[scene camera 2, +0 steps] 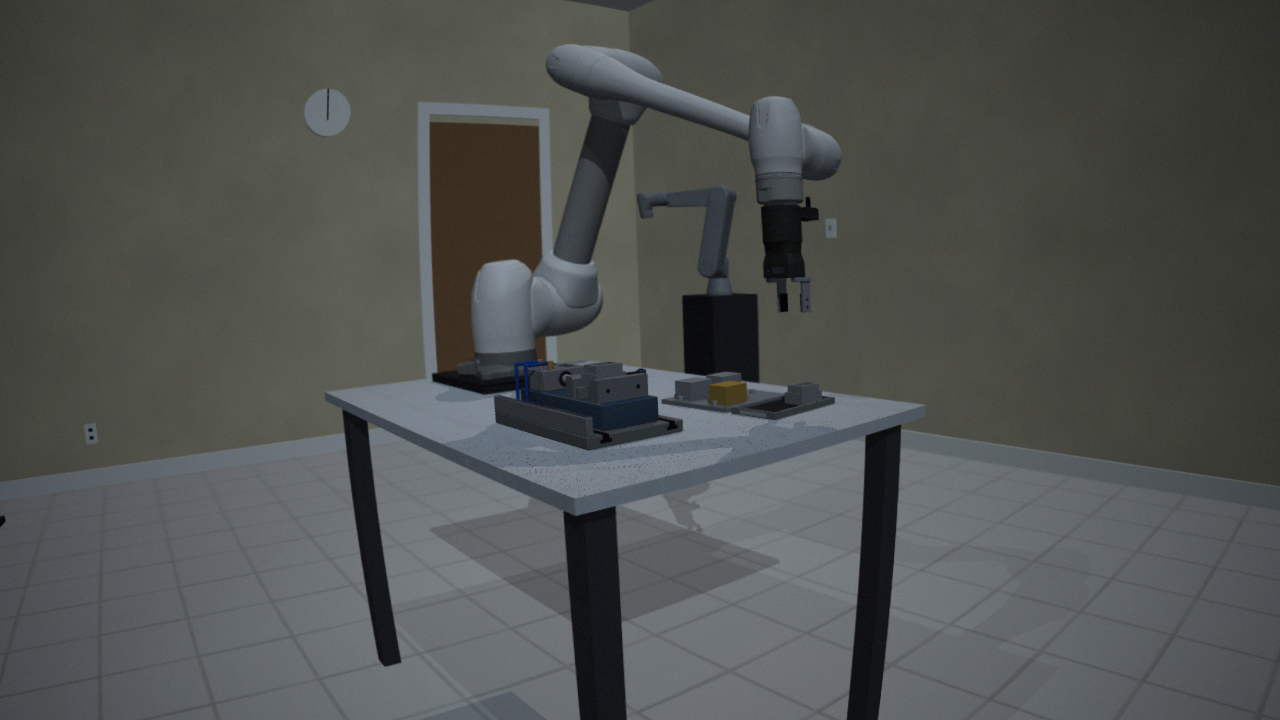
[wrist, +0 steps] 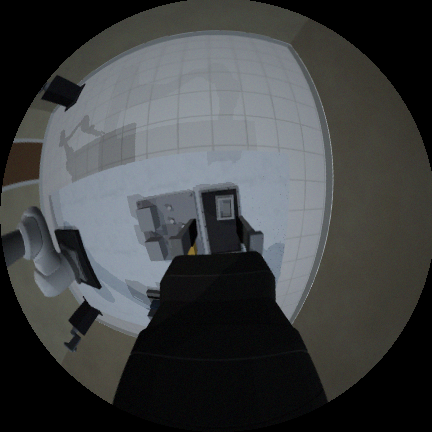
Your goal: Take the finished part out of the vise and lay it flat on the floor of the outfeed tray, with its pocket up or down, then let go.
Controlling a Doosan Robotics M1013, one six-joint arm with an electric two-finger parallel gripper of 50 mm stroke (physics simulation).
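Pixels of known places: gripper, fingertip midpoint: [scene camera 2: 794, 311] [wrist: 216, 225]; arm's base at its link origin: [scene camera 2: 506, 372] [wrist: 72, 261].
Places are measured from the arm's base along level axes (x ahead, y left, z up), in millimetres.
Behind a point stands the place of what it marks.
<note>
The finished part [scene camera 2: 803, 392] @(y 311, x 742, z 7 mm) [wrist: 225, 207] @(y 329, x 723, z 5 mm) is a grey block with a rectangular pocket. It lies flat in the outfeed tray [scene camera 2: 771, 406] @(y 256, x 713, z -16 mm) [wrist: 222, 239] @(y 235, x 728, z -16 mm), pocket up, towards the tray's far right end in the wrist view. The tray has a dark floor and a grey rim. My gripper [scene camera 2: 793, 308] @(y 330, x 697, z 154 mm) [wrist: 216, 225] @(y 330, x 697, z 154 mm) is open and empty, high above the tray, with the part well below the fingers. The vise [scene camera 2: 615, 387] @(y -78, x 738, z 60 mm) has grey jaws on a blue base and stands at the near side of the table. My gripper body hides the near end of the tray in the wrist view.
A grey plate [scene camera 2: 694, 405] @(y 157, x 603, z -17 mm) [wrist: 181, 200] @(y 334, x 610, z -14 mm) lies beside the tray, carrying grey blocks [scene camera 2: 691, 388] [wrist: 146, 219] and a yellow block [scene camera 2: 727, 392] @(y 196, x 658, z 11 mm) [wrist: 192, 250] @(y 214, x 650, z 22 mm). A blue wire-like frame [scene camera 2: 516, 380] @(y -168, x 530, z 56 mm) stands by the vise. Another robot arm [scene camera 2: 716, 232] stands on a dark pedestal behind the table.
</note>
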